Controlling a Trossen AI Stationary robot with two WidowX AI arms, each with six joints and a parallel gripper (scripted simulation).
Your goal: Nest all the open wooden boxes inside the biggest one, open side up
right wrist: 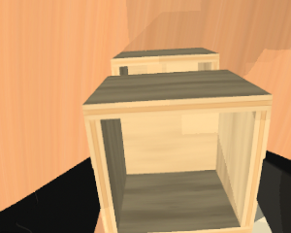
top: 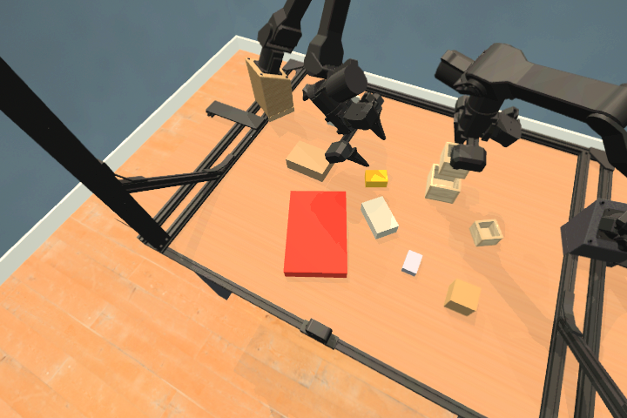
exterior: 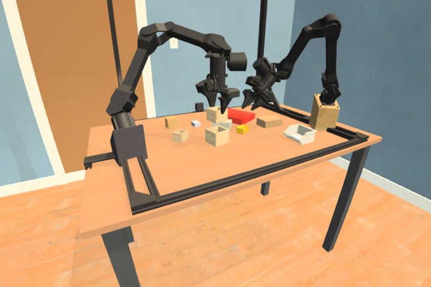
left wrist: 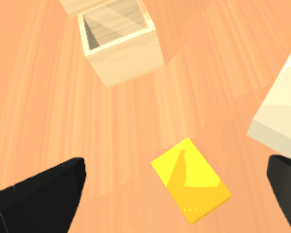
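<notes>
My right hand is 50 mm above the middle-sized wooden box. The rest, counted from my right hand: yellow block: 60 mm behind, 150 mm to the left, 150 mm below; smallest wooden box: 70 mm behind, 140 mm to the right, 150 mm below; biggest wooden box: 150 mm below.
</notes>
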